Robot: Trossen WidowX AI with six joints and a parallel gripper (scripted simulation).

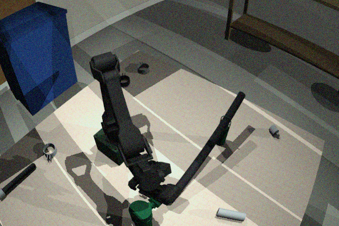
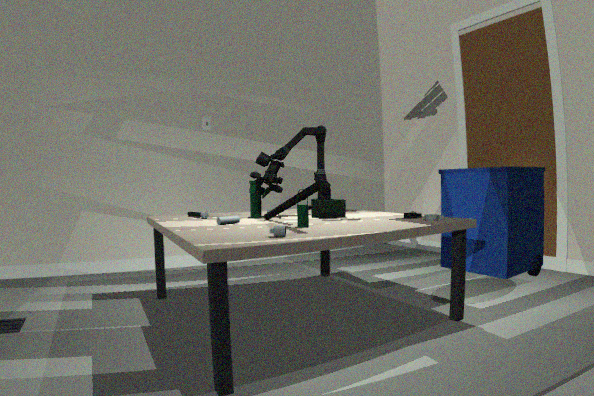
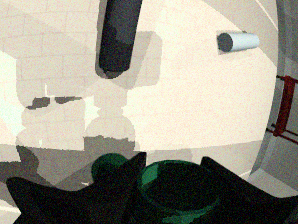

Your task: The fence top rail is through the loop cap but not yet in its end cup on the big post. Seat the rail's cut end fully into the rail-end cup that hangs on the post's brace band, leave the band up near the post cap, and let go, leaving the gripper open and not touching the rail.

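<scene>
Right now the green rail-end cup is 3 cm above my gripper tip, 2 cm to the right of it and 2 cm behind it. From my gripper tip the other things lie so: small green post: 43 cm to the left, 6 cm ahead, 2 cm below; grey cylinder: 24 cm ahead, 10 cm below, 9 cm to the left.
</scene>
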